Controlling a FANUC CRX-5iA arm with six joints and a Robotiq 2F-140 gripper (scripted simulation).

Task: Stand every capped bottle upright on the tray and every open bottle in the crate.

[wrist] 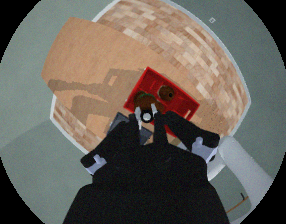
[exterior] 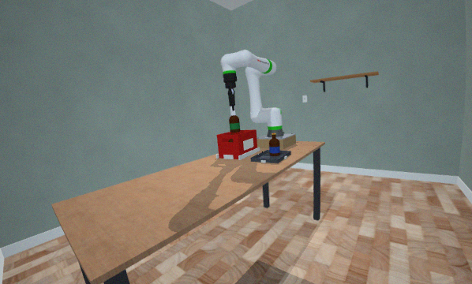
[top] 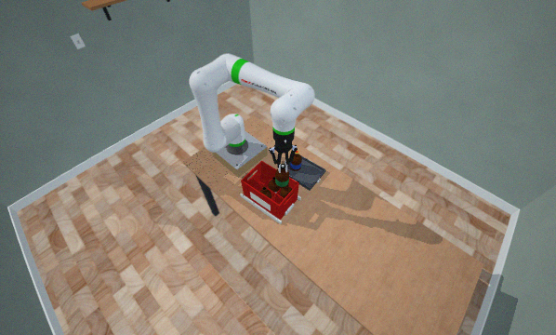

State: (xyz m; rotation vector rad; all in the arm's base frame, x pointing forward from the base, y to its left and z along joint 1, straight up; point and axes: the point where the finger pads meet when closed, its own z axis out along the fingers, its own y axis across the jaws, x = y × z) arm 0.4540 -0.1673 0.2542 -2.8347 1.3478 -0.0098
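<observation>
My gripper is now 28 cm to the right of the capped brown bottle, 25 cm above it and 6 cm past it. From my hand the other things lie so: crate 26 cm below, 7 cm behind, 2 cm to the right; then dark tray 33 cm below, 27 cm to the left.
</observation>
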